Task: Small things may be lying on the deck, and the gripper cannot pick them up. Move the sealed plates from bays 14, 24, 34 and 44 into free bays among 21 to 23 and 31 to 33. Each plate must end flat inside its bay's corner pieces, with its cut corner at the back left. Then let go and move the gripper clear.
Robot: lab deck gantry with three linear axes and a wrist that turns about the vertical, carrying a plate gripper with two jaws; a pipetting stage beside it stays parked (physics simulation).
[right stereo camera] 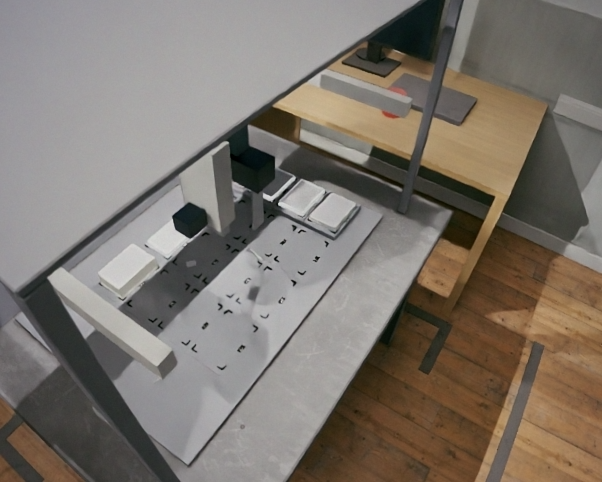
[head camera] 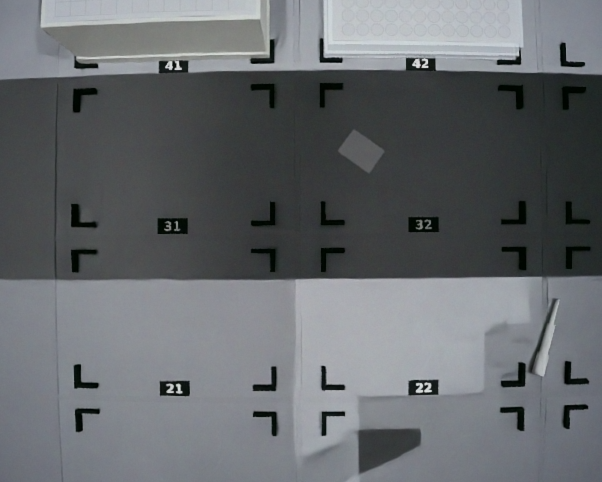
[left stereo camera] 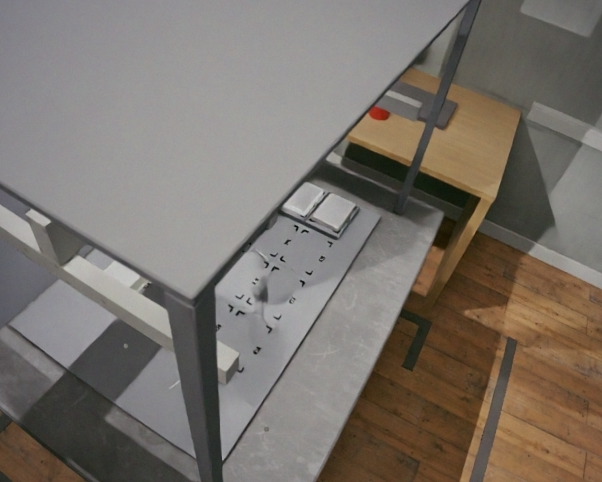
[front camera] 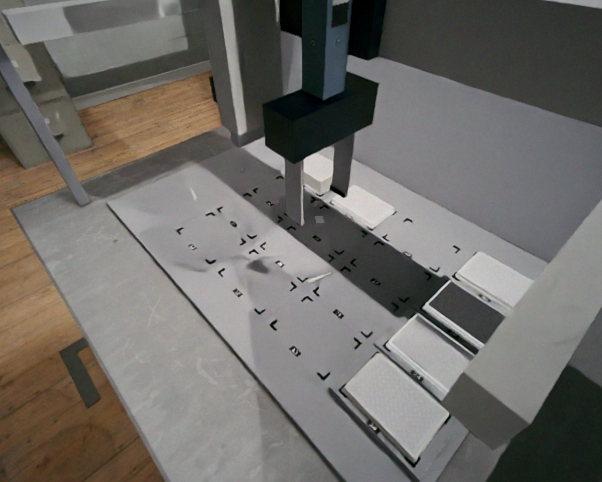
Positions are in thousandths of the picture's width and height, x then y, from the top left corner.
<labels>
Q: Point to a bay 23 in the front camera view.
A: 607, 640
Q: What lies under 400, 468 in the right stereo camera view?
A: A bay 33.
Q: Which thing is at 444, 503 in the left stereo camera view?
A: A bay 23.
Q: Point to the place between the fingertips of my gripper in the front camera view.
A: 527, 426
</labels>
